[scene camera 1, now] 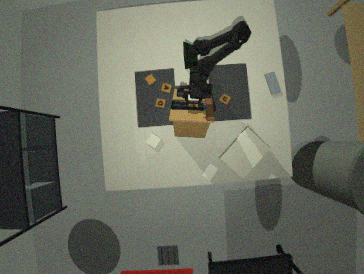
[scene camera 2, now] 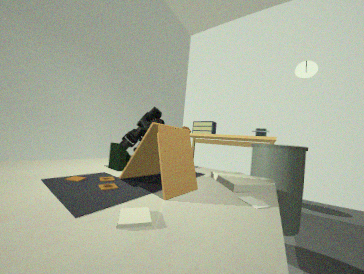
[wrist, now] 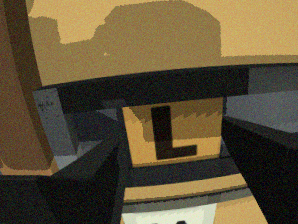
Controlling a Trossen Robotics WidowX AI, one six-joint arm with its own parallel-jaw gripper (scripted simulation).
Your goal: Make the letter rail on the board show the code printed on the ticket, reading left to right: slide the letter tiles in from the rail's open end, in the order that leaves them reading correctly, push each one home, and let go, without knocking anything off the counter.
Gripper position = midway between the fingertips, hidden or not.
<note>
The gripper (wrist: 174, 129) holds a letter tile (wrist: 168, 133). Also in view: a white box (scene camera 1: 245, 152), a sloped wooden board (scene camera 2: 167, 149) and a dark mat (scene camera 1: 231, 80).
The white box is seen too in scene camera 2 (scene camera 2: 238, 182). The sloped wooden board also shows in scene camera 1 (scene camera 1: 194, 122) and in the wrist view (wrist: 73, 73). The dark mat is seen too in scene camera 2 (scene camera 2: 84, 197). The wrist view misses the white box, which is hidden by the sloped wooden board.
</note>
